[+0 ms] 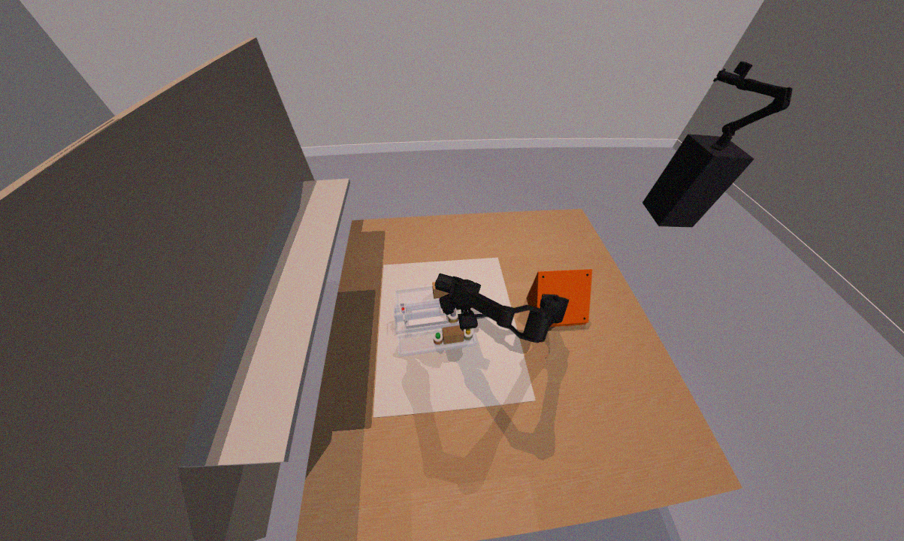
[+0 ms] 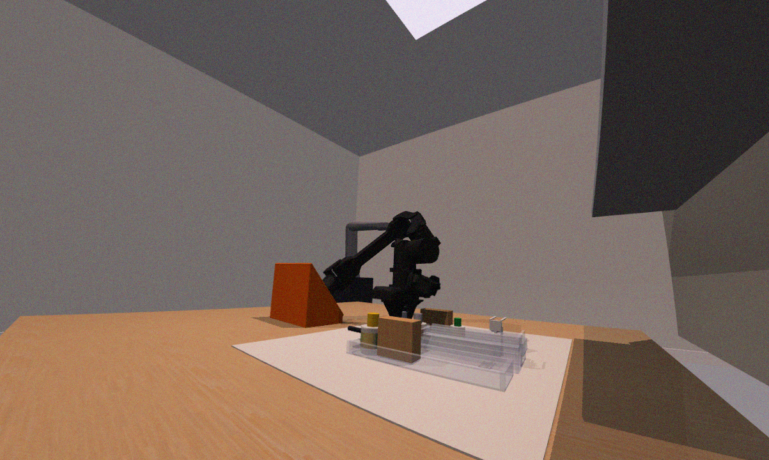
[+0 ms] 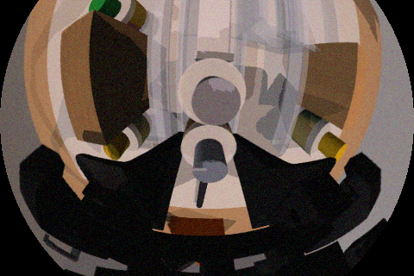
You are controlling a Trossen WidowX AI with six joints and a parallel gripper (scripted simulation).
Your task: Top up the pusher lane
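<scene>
Right now my gripper tip is 110 mm past the black rod, 20 mm to the left of it and 20 mm above it. The rest, counted from my gripper tip: ledge: 500 mm ahead, 340 mm above, 60 mm to the left.
</scene>
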